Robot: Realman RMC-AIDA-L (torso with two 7-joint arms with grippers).
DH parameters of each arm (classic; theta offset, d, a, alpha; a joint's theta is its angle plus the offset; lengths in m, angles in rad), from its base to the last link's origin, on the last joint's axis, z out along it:
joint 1: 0 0.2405 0 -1.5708
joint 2: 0 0 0 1.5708
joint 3: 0 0.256 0 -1.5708
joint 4: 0 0 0 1.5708
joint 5: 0 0.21 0 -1.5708
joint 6: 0 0 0 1.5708
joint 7: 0 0.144 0 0
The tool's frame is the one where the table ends.
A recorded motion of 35 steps. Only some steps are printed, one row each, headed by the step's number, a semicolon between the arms.
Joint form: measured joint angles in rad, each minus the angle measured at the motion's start. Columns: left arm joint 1, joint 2, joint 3, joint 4, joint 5, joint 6, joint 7; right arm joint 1, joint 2, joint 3, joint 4, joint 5, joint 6, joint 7.
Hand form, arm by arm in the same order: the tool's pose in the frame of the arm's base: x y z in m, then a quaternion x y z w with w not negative. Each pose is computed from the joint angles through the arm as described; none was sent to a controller.
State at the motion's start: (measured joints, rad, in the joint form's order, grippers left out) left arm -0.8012 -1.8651 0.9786 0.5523 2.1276 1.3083 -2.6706; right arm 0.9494 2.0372 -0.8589 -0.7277 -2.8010 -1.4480 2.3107
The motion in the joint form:
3: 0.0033 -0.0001 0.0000 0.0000 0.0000 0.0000 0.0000; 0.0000 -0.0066 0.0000 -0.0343 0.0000 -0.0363 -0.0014
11: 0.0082 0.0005 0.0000 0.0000 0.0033 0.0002 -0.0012; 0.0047 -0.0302 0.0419 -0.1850 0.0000 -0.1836 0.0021
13: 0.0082 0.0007 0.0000 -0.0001 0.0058 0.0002 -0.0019; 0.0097 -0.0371 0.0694 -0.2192 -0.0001 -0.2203 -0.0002
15: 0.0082 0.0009 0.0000 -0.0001 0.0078 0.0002 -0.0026; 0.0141 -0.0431 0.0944 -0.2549 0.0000 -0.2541 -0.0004
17: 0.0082 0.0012 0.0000 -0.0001 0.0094 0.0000 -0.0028; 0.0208 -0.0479 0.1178 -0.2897 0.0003 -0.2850 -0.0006
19: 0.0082 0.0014 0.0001 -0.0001 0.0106 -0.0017 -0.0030; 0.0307 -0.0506 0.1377 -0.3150 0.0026 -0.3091 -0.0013
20: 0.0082 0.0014 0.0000 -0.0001 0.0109 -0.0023 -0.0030; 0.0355 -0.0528 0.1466 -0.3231 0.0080 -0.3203 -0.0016
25: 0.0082 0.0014 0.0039 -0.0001 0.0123 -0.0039 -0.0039; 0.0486 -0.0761 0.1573 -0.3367 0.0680 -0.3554 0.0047
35: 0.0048 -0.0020 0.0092 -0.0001 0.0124 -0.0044 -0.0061; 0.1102 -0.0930 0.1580 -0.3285 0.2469 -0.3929 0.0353
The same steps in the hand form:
3: -0.2382 0.4185 0.0361 -0.74498 -0.64890 -0.09983 0.11813; 0.2065 0.4146 0.0142 -0.89734 0.38314 -0.16425 0.14497
11: -0.2407 0.4172 0.0363 -0.74319 -0.65104 -0.09805 0.11914; 0.1869 0.4167 0.0507 -0.90201 0.37325 -0.15383 0.15295
13: -0.2411 0.4171 0.0364 -0.74308 -0.65125 -0.09693 0.11966; 0.1819 0.4171 0.0611 -0.90295 0.37327 -0.14545 0.15552
15: -0.2414 0.4171 0.0364 -0.74295 -0.65144 -0.09604 0.12011; 0.1769 0.4173 0.0712 -0.90362 0.37301 -0.13724 0.15966
17: -0.2417 0.4171 0.0366 -0.74296 -0.65144 -0.09535 0.12064; 0.1711 0.4175 0.0806 -0.90479 0.37109 -0.12905 0.16430
19: -0.2419 0.4172 0.0367 -0.74285 -0.65139 -0.09508 0.12173; 0.1648 0.4180 0.0872 -0.90678 0.36788 -0.12092 0.16670
20: -0.2420 0.4173 0.0367 -0.74281 -0.65138 -0.09510 0.12207; 0.1617 0.4181 0.0898 -0.90810 0.36660 -0.11589 0.16594
25: -0.2423 0.4172 0.0363 -0.74313 -0.65116 -0.09303 0.12287; 0.1490 0.4194 0.0996 -0.91543 0.35891 -0.09114 0.15766
35: -0.2406 0.4172 0.0342 -0.74442 -0.65032 -0.09111 0.12097; 0.1013 0.4228 0.0993 -0.93937 0.32325 -0.01856 0.11294

